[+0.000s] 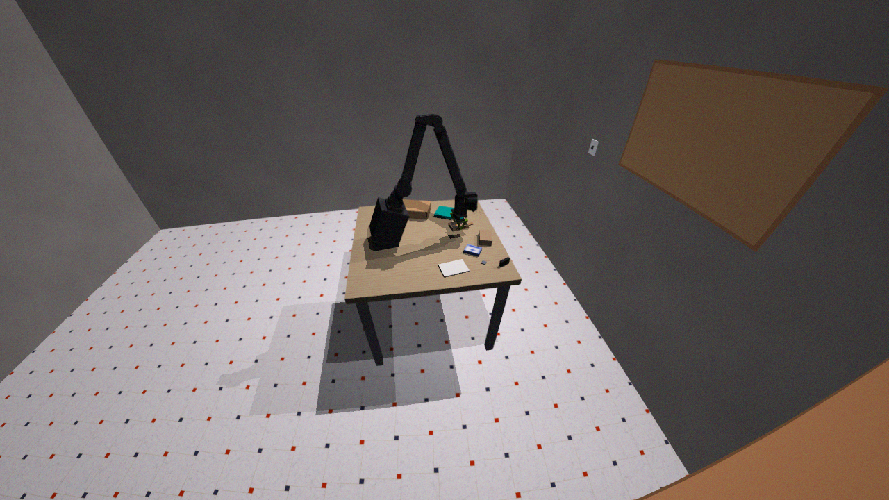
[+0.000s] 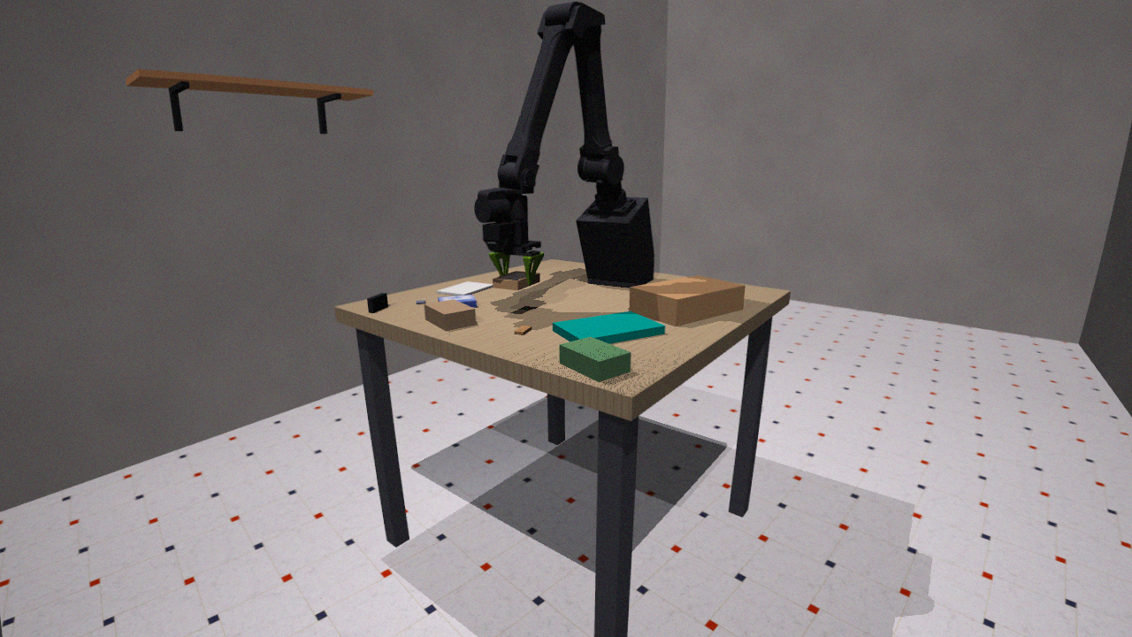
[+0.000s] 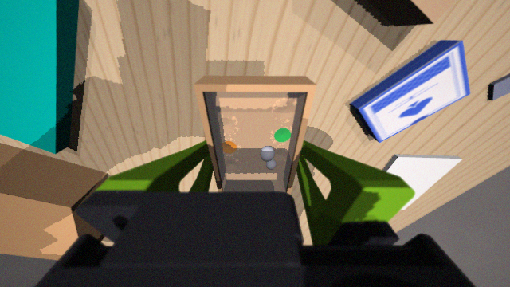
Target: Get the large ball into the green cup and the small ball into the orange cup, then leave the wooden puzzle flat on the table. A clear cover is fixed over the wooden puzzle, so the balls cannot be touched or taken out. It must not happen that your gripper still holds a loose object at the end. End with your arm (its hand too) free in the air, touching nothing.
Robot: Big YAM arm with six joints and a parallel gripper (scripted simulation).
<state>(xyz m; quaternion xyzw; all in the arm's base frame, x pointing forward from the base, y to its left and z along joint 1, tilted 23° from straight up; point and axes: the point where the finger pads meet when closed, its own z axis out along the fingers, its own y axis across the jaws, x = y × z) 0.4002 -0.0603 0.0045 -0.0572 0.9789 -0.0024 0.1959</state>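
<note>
Right now my hand is 10 mm above the wooden puzzle. From my hand the other things lie so: teal slab (30 mm ahead, 260 mm to the left, 70 mm below); then blue-and-white box (40 mm ahead, 170 mm to the right, 70 mm below); then small brown block (150 mm ahead, 80 mm to the right, 60 mm below).
</note>
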